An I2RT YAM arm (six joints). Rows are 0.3 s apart.
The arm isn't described. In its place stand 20 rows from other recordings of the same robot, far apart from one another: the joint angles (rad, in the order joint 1, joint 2, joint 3, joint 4, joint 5, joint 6), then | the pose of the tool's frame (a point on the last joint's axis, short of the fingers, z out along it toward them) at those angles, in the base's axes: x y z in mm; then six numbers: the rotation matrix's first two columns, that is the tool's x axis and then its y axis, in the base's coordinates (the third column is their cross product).
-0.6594, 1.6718, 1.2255, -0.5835, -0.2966, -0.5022 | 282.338 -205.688 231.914 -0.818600 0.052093 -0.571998 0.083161 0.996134 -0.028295
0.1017, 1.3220, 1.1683, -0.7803, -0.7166, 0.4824 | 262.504 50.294 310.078 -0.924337 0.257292 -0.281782 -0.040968 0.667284 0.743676
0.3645, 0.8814, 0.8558, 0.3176, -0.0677, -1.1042 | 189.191 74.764 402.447 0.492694 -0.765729 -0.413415 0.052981 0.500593 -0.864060
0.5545, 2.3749, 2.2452, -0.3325, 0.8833, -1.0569 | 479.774 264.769 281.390 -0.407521 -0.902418 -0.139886 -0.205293 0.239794 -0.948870
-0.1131, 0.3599, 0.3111, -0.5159, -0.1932, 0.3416 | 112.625 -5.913 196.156 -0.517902 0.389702 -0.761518 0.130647 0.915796 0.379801
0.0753, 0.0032, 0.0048, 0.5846, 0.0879, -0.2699 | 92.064 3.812 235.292 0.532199 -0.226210 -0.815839 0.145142 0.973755 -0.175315
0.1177, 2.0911, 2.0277, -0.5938, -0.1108, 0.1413 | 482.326 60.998 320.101 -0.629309 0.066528 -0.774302 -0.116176 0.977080 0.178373
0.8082, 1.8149, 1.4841, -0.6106, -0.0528, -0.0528 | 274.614 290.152 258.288 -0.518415 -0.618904 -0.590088 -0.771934 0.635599 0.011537
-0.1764, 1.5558, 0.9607, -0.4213, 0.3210, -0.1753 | 302.527 -65.336 198.175 -0.881757 -0.010928 -0.471577 0.179004 0.917198 -0.355957
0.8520, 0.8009, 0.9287, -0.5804, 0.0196, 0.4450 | 112.566 127.597 345.860 -0.578817 -0.007960 -0.815419 -0.544745 0.747880 0.379380
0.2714, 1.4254, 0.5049, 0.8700, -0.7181, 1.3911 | 262.038 97.230 210.956 -0.830191 0.538069 -0.145825 -0.101382 0.111497 0.988580
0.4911, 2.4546, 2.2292, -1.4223, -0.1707, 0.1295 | 409.789 226.014 175.899 -0.930376 -0.353249 0.098057 -0.335899 0.928546 0.158031
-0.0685, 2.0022, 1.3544, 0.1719, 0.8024, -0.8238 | 446.924 -56.319 208.080 -0.813300 -0.455332 -0.362238 0.130187 0.464376 -0.876017
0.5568, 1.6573, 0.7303, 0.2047, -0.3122, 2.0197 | 264.863 177.758 145.252 -0.385786 0.769769 0.508552 0.808808 0.017001 0.587827
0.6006, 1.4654, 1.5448, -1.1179, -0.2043, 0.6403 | 232.645 168.121 361.482 -0.951407 0.057377 -0.302544 -0.087198 0.892077 0.443391
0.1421, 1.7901, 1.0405, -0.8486, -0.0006, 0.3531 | 291.669 41.749 138.608 -0.977468 0.209488 0.025917 0.209325 0.977806 -0.008912
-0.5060, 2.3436, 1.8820, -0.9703, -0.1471, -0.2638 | 409.708 -221.062 138.952 -0.956687 0.235231 -0.171511 0.219846 0.969971 0.104036
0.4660, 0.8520, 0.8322, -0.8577, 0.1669, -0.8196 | 147.408 67.518 283.408 -0.214468 -0.914603 -0.342791 -0.739875 0.381243 -0.554291
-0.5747, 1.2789, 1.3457, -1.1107, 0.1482, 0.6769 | 198.079 -134.542 348.157 -0.189758 0.860973 -0.471929 0.922117 0.321349 0.215486
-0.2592, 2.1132, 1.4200, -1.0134, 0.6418, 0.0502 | 351.397 -115.226 127.634 -0.950118 0.293522 0.105454 0.174863 0.781290 -0.599173
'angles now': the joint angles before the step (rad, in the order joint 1, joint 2, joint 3, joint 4, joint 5, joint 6). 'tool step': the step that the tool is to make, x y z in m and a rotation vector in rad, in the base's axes. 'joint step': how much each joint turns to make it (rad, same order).
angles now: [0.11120, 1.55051, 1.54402, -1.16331, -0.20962, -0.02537]
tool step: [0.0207, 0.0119, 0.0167, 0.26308, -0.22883, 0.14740]
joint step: [0.00091, 0.00004, 0.00023, 0.25546, -0.27686, -0.00788]
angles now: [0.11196, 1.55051, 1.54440, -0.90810, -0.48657, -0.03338]
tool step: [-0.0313, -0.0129, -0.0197, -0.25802, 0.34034, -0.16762]
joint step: [-0.00120, -0.00248, -0.00030, -0.35429, 0.26931, 0.04916]
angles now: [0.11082, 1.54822, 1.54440, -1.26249, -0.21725, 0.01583]
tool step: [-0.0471, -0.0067, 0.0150, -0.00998, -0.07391, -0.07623]
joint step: [0.00022, -0.19585, -0.12038, 0.00996, 0.04304, 0.06699]
